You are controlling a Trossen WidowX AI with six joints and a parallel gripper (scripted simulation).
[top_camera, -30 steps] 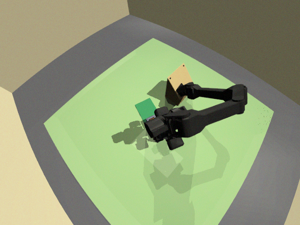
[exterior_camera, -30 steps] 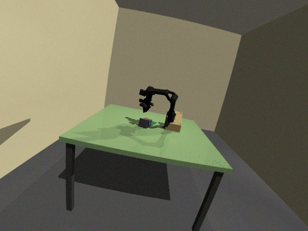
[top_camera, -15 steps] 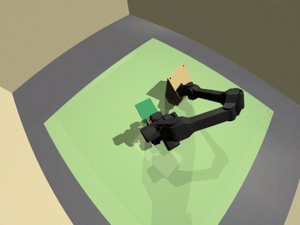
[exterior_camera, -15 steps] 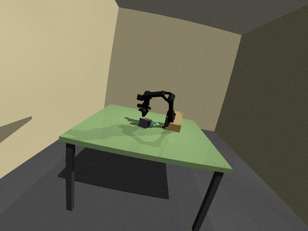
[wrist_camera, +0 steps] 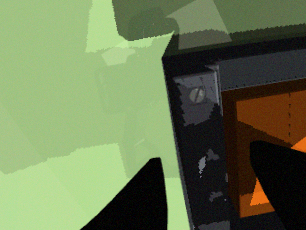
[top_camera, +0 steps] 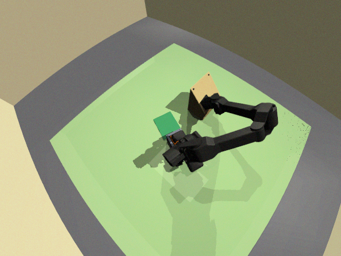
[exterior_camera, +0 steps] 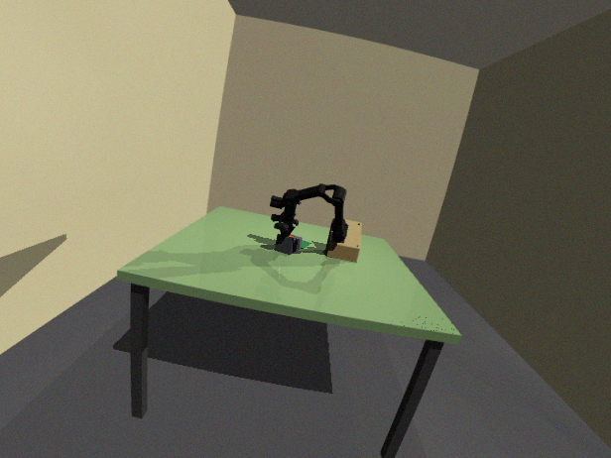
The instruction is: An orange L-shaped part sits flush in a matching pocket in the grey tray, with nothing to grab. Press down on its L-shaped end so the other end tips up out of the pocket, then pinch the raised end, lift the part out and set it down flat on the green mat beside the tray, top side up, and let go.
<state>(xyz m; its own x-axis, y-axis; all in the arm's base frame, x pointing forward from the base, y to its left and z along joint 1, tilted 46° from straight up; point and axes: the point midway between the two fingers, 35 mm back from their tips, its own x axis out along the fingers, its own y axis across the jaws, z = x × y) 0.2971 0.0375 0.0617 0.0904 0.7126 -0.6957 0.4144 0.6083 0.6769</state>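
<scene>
Right now the orange L-shaped part is 30 mm behind my gripper tip, 50 mm to the right of it and 20 mm below it. Also, from my gripper tip: dark green mat 100 mm behind, 200 mm to the right, 80 mm below.
</scene>
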